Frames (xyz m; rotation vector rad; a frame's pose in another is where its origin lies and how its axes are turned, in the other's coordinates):
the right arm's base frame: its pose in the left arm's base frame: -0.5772 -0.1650 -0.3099 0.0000 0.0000 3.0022
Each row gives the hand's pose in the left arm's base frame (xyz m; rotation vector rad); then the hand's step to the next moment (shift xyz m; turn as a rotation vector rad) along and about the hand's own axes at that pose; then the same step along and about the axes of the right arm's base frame.
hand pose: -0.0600 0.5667 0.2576 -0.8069 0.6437 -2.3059
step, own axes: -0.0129 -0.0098 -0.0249 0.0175 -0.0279 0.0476
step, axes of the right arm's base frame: 0.0153 -0.0195 -0.0163 -0.0110 0.0021 0.0568
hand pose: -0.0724 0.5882 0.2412 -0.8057 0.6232 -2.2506
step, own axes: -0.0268 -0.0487 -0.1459 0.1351 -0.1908 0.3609
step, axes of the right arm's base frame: 0.1151 -0.0666 -0.0818 -0.0927 0.0307 0.4188
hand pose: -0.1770 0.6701 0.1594 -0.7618 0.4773 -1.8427
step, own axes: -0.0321 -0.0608 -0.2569 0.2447 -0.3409 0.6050
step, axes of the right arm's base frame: 0.2153 -0.0170 -0.1551 -0.1380 0.0628 0.7205
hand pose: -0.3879 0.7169 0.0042 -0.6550 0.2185 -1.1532
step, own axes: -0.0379 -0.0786 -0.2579 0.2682 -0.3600 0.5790
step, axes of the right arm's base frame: 0.1878 0.1070 -0.1656 -0.1253 0.1002 0.7149
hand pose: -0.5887 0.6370 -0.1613 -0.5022 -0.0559 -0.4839
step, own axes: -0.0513 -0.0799 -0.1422 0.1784 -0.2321 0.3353
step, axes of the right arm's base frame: 0.0757 0.1183 -0.0975 -0.0860 0.0845 0.4285
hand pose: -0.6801 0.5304 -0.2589 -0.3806 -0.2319 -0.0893
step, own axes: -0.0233 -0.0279 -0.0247 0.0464 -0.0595 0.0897
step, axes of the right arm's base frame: 0.0161 0.0367 -0.0179 -0.0217 0.0203 0.1134
